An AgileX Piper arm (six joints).
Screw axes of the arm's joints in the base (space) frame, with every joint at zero. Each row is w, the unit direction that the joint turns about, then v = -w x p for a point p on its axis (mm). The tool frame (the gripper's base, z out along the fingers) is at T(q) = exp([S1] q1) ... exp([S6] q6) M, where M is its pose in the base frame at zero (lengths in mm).
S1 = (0, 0, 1, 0, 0, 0)
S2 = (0, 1, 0, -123, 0, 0)
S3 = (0, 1, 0, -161.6, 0, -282.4)
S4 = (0.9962, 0, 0.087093, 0, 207.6, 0)
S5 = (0, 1, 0, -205.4, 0, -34.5)
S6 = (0.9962, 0, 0.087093, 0, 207.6, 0)
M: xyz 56.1 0 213.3 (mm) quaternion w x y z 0.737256 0 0.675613 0
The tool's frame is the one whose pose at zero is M.
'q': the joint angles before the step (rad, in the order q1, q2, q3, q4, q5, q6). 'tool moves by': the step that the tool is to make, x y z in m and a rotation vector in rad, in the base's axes. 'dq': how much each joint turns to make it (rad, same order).
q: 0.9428 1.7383 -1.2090 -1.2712 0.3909 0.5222
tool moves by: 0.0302 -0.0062 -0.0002 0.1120 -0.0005 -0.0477
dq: -0.0825 0.0436 -0.0408 -0.1590 -0.0798 0.2197
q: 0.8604 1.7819 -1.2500 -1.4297 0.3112 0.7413
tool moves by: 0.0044 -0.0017 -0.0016 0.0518 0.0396 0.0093
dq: -0.0233 0.0041 -0.0016 0.0217 -0.0586 0.0229
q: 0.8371 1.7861 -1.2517 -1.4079 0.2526 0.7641
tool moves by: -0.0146 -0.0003 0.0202 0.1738 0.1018 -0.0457
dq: 0.0197 -0.0602 0.0018 0.2022 -0.0185 -0.0008
